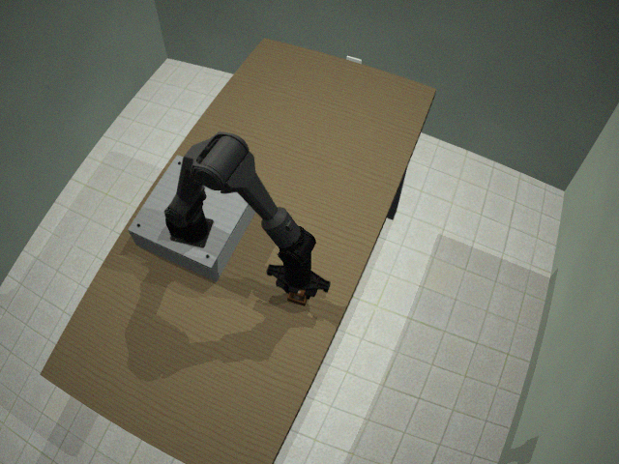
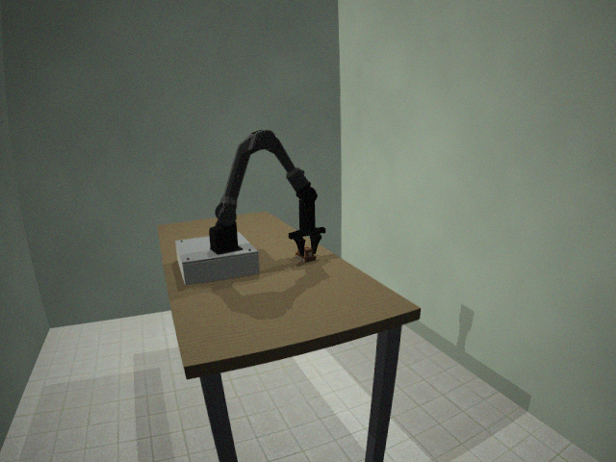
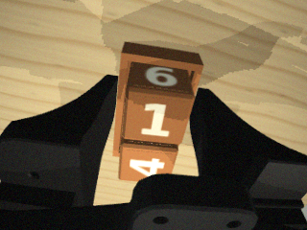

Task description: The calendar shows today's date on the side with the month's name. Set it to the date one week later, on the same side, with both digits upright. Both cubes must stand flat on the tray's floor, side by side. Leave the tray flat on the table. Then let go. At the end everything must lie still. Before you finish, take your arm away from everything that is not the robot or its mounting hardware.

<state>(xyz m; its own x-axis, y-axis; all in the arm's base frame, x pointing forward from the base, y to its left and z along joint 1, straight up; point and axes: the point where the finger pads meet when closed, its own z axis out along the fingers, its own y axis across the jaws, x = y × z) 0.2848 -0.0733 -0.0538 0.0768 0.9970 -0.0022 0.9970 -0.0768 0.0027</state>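
The brown tray lies 2 cm to the left of my hand and 2 cm below it. Also, from my hand: cube 4 cm to the left.
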